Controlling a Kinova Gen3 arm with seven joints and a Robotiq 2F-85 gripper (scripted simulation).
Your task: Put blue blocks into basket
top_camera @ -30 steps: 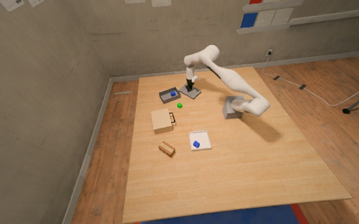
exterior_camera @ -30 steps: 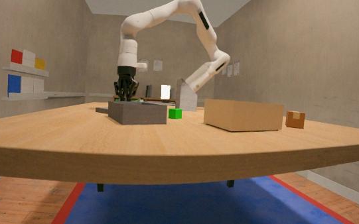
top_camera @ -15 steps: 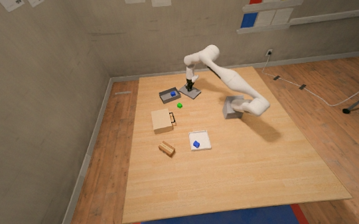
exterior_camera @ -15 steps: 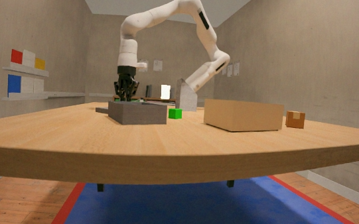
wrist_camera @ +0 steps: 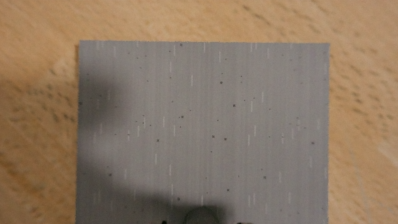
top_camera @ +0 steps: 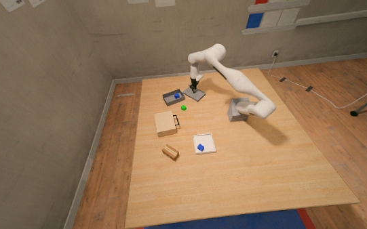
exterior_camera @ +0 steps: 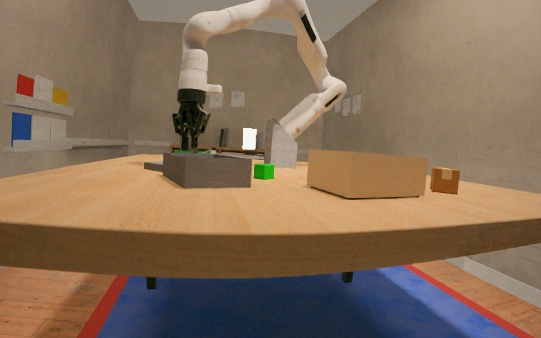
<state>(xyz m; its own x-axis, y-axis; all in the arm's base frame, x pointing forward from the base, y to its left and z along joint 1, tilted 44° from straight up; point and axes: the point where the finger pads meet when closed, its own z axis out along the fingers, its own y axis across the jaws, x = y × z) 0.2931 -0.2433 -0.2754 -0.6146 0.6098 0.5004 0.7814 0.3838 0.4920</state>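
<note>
The grey lid lies 60 mm below my hand. The rest, counted from my hand: metal box: 210 mm ahead, 40 mm below, 30 mm to the left; green block: 170 mm to the left, 140 mm ahead, 50 mm below; drawer: 320 mm to the left, 300 mm ahead, 40 mm below.
</note>
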